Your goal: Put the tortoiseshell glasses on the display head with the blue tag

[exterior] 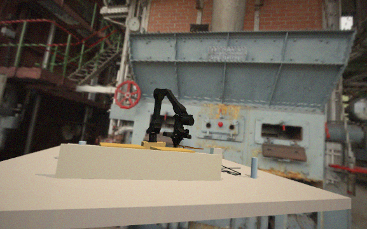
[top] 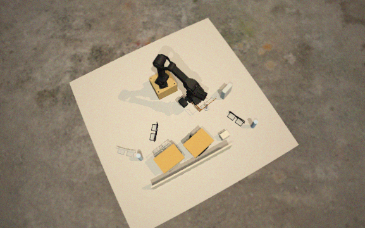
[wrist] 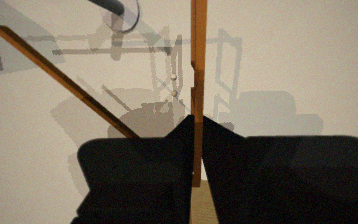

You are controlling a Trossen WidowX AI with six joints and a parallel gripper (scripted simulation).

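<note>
The grey peg lies 100 mm to the left of my gripper tip, 60 mm below it and 50 mm ahead of it. From my gripper tip the other things lie so: cream block 300 mm ahead, 150 mm to the left, 60 mm below; then low cream wall 440 mm ahead, 130 mm to the right, 30 mm below; then display head 330 mm ahead, 270 mm to the right, 30 mm below.
</note>
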